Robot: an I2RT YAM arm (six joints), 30 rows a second.
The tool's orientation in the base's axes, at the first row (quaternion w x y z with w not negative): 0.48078 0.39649 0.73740 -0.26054
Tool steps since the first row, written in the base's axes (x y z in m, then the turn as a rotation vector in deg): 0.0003 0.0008 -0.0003 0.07 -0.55 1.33; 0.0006 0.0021 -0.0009 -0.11 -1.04 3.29; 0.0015 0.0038 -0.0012 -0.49 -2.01 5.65; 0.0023 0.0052 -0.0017 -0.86 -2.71 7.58; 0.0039 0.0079 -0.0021 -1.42 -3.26 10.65
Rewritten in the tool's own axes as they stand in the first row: 0.0005 0.0007 -0.0003 -1.42 -0.25 -0.08; 0.0014 0.0017 -0.0009 -3.34 -0.67 -0.58; 0.0020 0.0033 -0.0017 -5.74 -1.53 -0.98; 0.0028 0.0048 -0.0021 -7.65 -2.23 -1.40; 0.0037 0.0076 -0.0032 -10.52 -3.01 -2.50
